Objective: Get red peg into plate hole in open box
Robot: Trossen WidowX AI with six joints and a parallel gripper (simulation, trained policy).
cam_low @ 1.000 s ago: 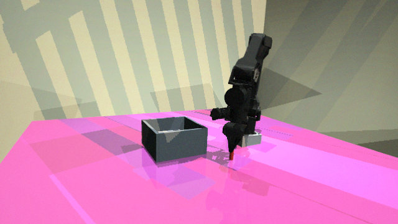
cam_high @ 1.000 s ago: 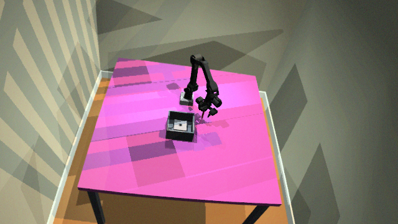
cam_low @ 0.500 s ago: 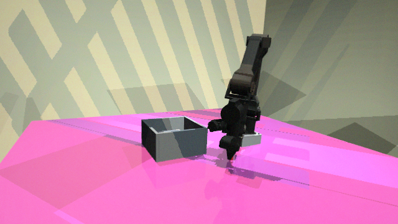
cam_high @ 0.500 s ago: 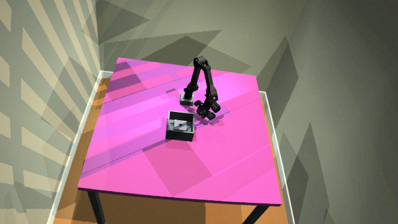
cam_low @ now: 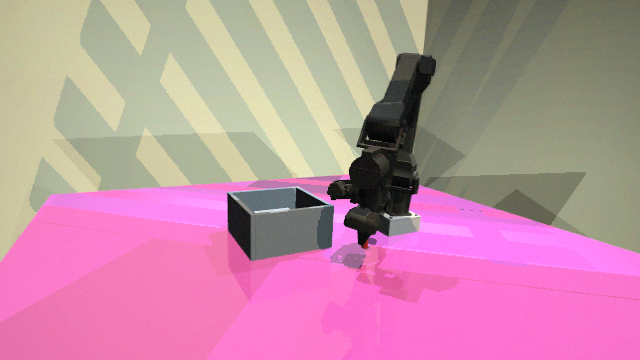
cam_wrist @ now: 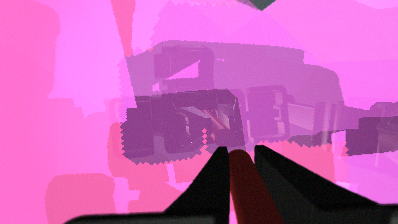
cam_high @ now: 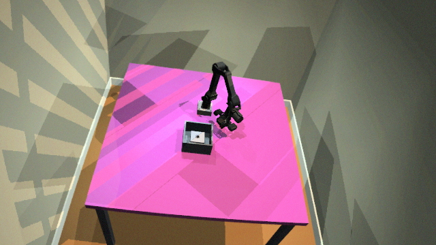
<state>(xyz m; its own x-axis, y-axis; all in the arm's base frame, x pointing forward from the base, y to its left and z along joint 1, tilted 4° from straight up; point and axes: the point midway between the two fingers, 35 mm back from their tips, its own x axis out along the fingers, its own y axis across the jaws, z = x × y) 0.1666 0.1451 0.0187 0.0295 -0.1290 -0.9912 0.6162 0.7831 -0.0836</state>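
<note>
Now: gripper tip 15 cm short of the plate, 14 cm to the left of it and 2 cm below it. Round my gripper tip: grey box (15 cm ahead, 14 cm to the right); then red peg (1 cm to the left, 3 cm above).
</note>
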